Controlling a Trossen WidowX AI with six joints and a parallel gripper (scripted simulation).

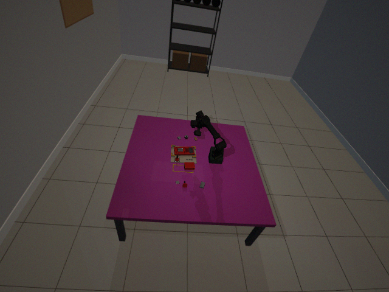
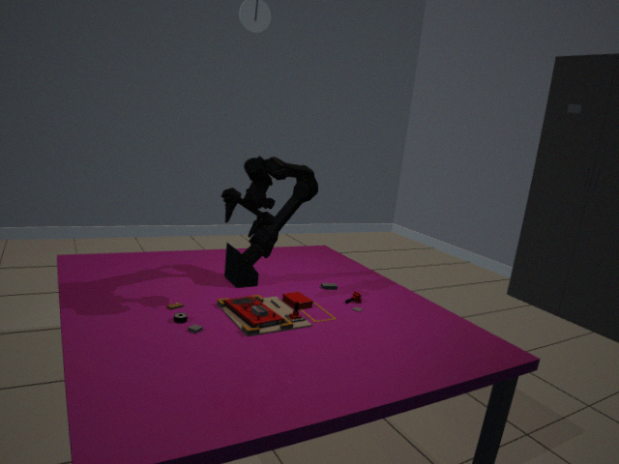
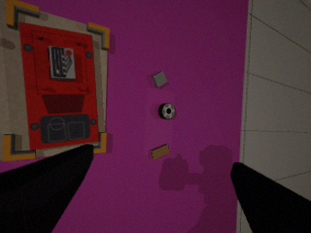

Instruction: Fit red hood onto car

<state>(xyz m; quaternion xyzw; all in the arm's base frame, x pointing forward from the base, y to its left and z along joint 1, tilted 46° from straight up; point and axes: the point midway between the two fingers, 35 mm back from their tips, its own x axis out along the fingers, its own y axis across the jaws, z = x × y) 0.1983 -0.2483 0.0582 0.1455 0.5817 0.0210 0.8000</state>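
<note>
The red hood is 26 cm below my gripper tip, 24 cm to the left of it and 3 cm ahead of it. From my gripper tip the other things lie so: black wheel (26 cm below, 19 cm to the right, 4 cm ahead); then beige jig (26 cm below, 8 cm ahead, 6 cm to the left); then grey engine block (25 cm below, 11 cm ahead, 5 cm to the left).
</note>
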